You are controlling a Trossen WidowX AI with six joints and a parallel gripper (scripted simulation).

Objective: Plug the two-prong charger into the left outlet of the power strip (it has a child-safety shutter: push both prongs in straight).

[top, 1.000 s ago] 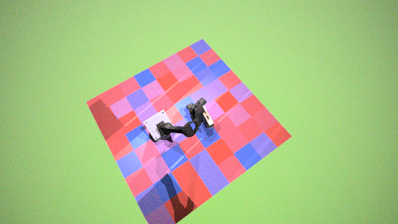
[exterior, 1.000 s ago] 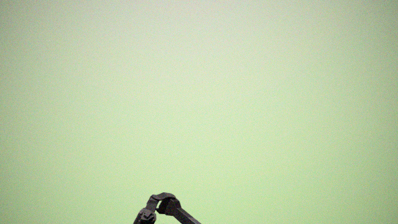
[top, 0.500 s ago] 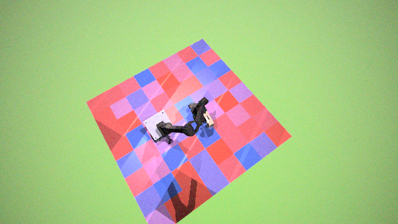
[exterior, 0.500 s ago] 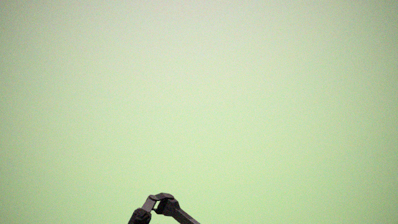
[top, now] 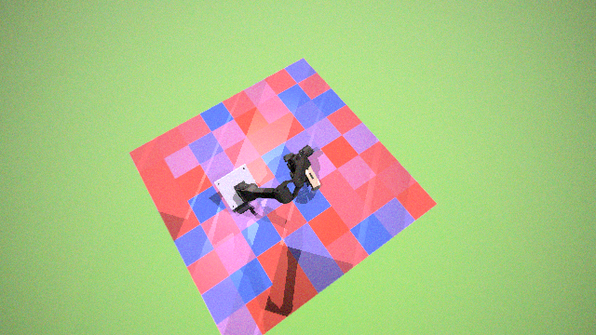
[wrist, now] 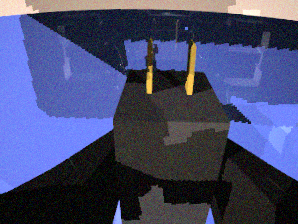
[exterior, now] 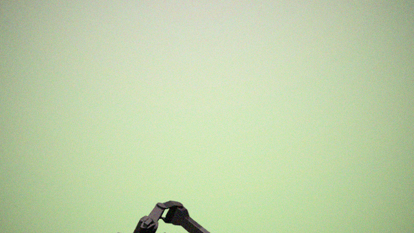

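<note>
My gripper tip is now 20 mm short of the grey charger and 10 mm below it.
</note>
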